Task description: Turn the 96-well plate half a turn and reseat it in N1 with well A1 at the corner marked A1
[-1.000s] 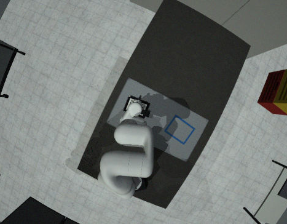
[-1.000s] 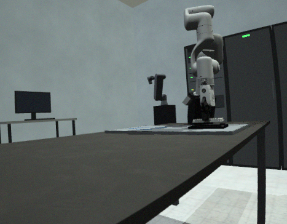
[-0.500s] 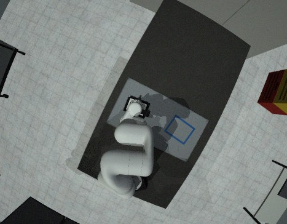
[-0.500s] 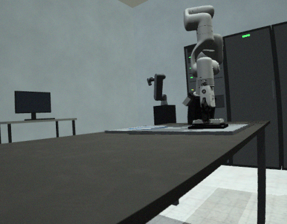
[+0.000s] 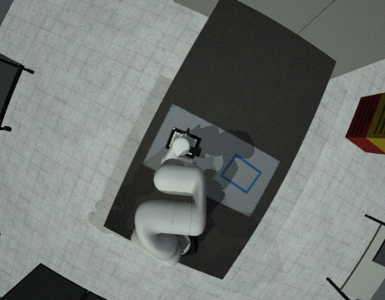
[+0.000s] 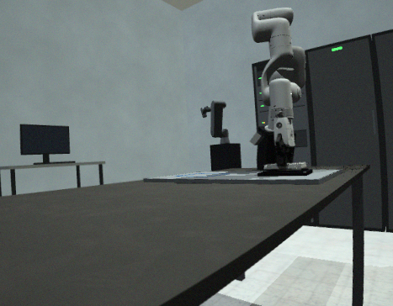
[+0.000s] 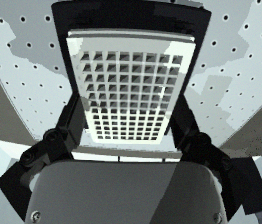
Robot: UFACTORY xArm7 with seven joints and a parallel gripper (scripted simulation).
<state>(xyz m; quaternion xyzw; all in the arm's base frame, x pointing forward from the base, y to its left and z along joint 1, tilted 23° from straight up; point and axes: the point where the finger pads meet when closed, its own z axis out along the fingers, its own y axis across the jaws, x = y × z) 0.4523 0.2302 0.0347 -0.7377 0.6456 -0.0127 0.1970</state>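
Right now the black plate nest N1 is 4 cm below my hand. Round my hand: white 96-well plate: 1 cm below.
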